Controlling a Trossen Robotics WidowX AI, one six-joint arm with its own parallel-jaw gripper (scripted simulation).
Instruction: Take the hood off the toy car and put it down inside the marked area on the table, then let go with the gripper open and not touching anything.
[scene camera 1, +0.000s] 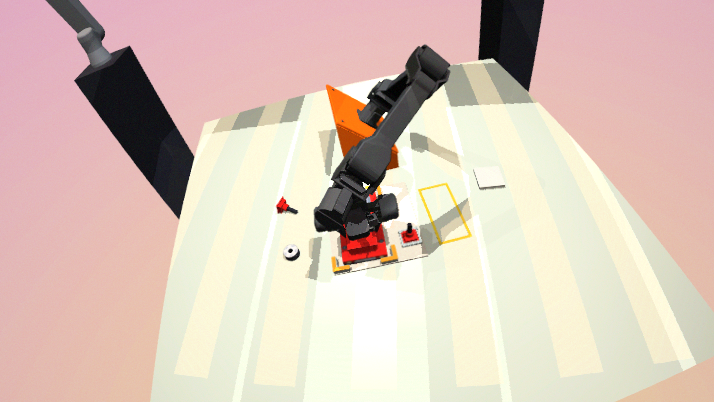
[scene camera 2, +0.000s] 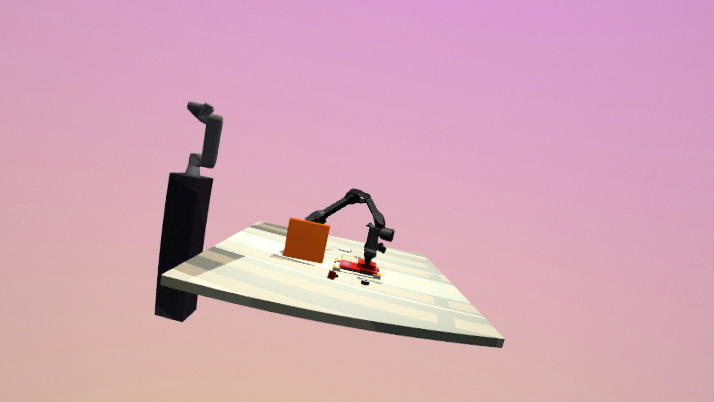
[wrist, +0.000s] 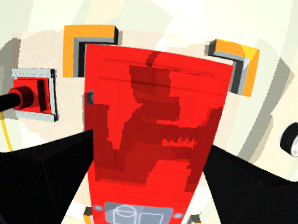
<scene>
The gripper (scene camera 1: 361, 233) carries a red hood (wrist: 153, 129).
The gripper is seen too in the wrist view (wrist: 151, 142).
</scene>
